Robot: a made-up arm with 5 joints.
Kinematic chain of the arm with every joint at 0, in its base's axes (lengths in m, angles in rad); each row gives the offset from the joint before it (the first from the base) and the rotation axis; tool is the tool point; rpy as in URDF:
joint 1: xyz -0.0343 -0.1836 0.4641 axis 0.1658 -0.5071 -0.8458
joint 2: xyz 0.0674 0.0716 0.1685 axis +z
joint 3: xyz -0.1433 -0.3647 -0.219 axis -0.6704 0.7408 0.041
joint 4: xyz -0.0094 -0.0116 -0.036 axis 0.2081 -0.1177 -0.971
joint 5: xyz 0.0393 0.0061 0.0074 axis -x
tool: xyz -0.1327 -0.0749 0.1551 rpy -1.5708 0 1.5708
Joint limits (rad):
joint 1: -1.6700..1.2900
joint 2: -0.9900..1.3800
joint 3: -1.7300..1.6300
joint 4: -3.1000..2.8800
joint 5: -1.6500..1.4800
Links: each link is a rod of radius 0.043 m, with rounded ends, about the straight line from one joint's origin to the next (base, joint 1, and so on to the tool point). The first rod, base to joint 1, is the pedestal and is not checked.
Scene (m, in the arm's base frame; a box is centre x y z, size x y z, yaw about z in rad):
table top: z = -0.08
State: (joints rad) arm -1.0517 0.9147 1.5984 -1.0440 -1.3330
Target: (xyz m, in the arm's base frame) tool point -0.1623 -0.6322 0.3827
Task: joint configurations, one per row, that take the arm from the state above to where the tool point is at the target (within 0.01 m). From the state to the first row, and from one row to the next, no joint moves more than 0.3 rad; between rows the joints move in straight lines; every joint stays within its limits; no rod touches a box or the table.
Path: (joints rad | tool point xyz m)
1: -0.8001 0.7101 1.5463 -1.1125 -1.3964 | 0.4539 -0.2341 0.2972
2: -0.5484 0.5055 1.4941 -1.1810 -1.4598 | 0.3961 -0.4334 0.3728
3: -0.2968 0.3010 1.4420 -1.2495 -1.5232 | 0.2482 -0.5856 0.4186
4: -0.0451 0.0964 1.3898 -1.3180 -1.5866 | 0.0460 -0.6573 0.4221
5: 0.2065 -0.1082 1.3377 -1.3866 -1.6500 | -0.1623 -0.6322 0.3827

